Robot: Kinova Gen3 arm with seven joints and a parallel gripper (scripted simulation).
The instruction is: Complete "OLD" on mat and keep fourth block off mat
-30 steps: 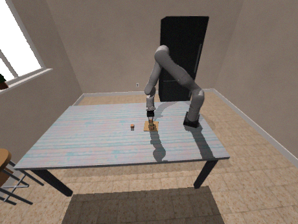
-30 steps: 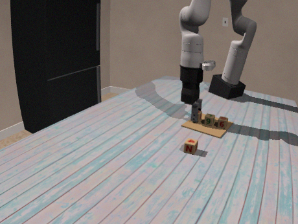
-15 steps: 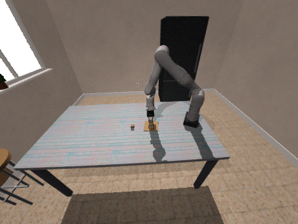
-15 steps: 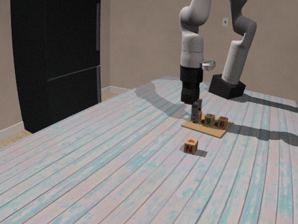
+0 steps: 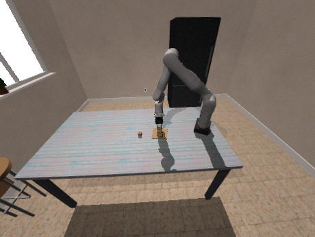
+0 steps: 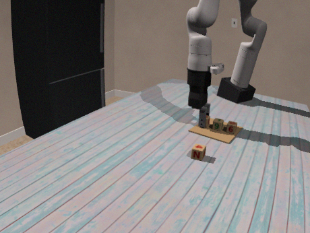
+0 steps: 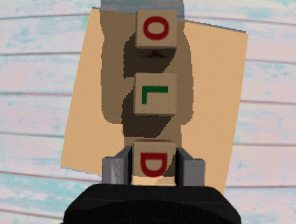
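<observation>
The red d block lies right at my hand. Round my hand: green l block 5 cm to the left, 1 cm below, 1 cm behind; tan mat 5 cm to the left, 2 cm below, 1 cm behind; red o block 10 cm to the left, 2 cm behind, 1 cm below.
</observation>
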